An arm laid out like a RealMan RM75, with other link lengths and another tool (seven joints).
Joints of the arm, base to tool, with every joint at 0 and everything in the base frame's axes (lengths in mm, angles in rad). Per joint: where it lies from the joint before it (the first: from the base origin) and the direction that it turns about. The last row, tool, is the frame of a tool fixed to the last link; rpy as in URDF.
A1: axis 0 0 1 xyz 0.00 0.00 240.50
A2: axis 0 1 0 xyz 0.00 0.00 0.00
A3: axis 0 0 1 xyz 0.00 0.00 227.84
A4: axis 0 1 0 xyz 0.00 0.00 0.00
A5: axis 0 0 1 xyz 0.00 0.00 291.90
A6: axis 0 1 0 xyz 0.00 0.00 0.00
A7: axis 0 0 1 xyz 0.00 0.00 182.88
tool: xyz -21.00 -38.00 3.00 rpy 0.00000 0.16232 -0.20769
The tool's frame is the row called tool.
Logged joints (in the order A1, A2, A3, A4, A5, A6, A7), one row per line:
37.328, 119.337, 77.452, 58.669, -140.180, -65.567, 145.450
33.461, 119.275, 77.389, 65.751, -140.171, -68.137, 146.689
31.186, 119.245, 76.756, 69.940, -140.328, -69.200, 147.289
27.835, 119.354, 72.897, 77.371, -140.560, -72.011, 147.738
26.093, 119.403, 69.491, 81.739, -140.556, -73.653, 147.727
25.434, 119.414, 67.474, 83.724, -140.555, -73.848, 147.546
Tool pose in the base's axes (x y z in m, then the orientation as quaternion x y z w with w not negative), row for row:
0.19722, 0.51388, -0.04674, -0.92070, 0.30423, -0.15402, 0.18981
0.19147, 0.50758, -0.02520, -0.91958, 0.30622, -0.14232, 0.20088
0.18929, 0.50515, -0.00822, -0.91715, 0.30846, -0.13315, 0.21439
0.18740, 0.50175, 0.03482, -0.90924, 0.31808, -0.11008, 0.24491
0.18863, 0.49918, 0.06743, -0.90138, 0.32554, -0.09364, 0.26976
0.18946, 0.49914, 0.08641, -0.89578, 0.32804, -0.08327, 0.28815
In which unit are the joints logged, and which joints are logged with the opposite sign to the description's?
The joints are logged in degrees. Opposite sign: A3, A4.
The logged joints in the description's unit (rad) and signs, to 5 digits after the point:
0.65150, 2.08282, -1.35179, -1.02397, -2.44660, -1.14436, 2.53858
0.58400, 2.08174, -1.35069, -1.14757, -2.44645, -1.18921, 2.56021
0.54430, 2.08122, -1.33964, -1.22068, -2.44919, -1.20777, 2.57068
0.48581, 2.08312, -1.27229, -1.35038, -2.45323, -1.25683, 2.57851
0.45541, 2.08398, -1.21285, -1.42661, -2.45316, -1.28549, 2.57832
0.44391, 2.08417, -1.17764, -1.46126, -2.45315, -1.28889, 2.57516

